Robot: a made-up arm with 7 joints.
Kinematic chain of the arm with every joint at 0, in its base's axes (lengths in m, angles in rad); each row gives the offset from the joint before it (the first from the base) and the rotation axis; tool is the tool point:
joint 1: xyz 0 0 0.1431 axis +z
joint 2: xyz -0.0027 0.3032 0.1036 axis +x
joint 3: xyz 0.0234 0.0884 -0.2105 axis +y
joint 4: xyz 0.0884 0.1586 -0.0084 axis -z
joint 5: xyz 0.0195 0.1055 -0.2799 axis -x
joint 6: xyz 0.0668 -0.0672 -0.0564 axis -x
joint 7: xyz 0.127 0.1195 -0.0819 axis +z
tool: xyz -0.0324 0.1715 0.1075
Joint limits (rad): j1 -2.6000..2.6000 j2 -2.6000..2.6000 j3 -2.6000..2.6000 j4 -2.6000..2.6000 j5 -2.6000..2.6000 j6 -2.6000..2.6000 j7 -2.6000..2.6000
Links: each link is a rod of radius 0.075 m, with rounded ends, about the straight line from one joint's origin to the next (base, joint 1, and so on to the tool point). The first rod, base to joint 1, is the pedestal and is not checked.
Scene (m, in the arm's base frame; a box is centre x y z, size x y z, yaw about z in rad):
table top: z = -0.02
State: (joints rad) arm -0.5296 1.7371 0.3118 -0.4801 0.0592 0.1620 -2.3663
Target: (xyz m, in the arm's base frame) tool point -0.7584 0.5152 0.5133
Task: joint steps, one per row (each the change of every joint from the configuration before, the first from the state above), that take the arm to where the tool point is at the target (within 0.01 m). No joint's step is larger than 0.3 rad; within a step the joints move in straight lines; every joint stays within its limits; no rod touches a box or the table.
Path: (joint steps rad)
1: 0.2207 -0.0109 0.2861 0.1385 0.0056 -0.0135 -0.0467
2: 0.2206 -0.0110 0.2862 0.1384 0.0056 -0.0135 -0.0468
3: 0.2207 -0.0109 0.2861 0.1385 0.0056 -0.0135 -0.0467
4: 0.2206 -0.0110 0.2862 0.1384 0.0056 -0.0135 -0.0468
5: 0.2207 -0.0109 0.2861 0.1385 0.0056 -0.0135 -0.0467

